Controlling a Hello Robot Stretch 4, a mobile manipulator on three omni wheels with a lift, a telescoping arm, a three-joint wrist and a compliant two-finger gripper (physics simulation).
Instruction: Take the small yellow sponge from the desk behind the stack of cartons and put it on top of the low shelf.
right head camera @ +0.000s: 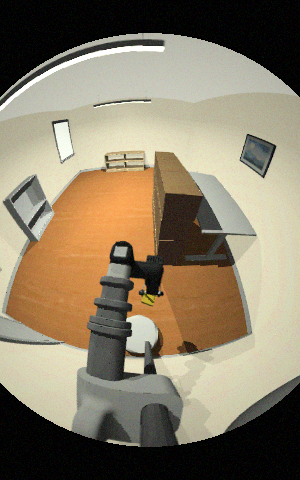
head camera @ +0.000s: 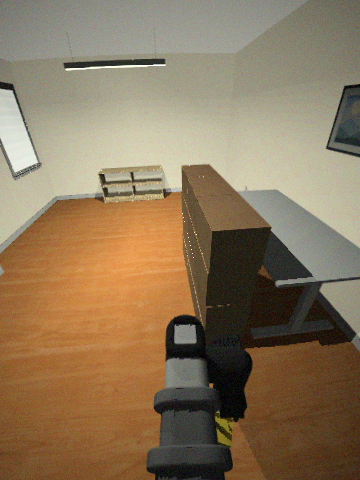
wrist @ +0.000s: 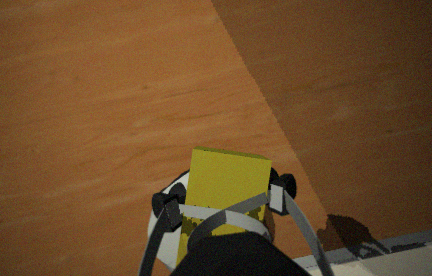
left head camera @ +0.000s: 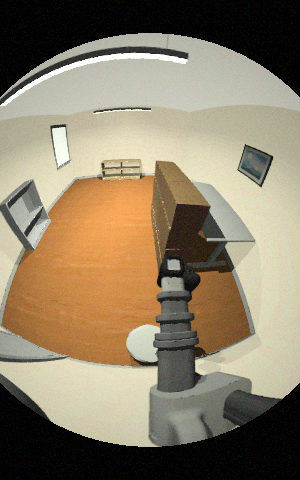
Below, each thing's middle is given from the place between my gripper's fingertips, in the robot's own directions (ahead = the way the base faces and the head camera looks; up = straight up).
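Scene:
Small yellow sponge [wrist: 218,178]: my hand 3 cm below it, 1 cm past it.

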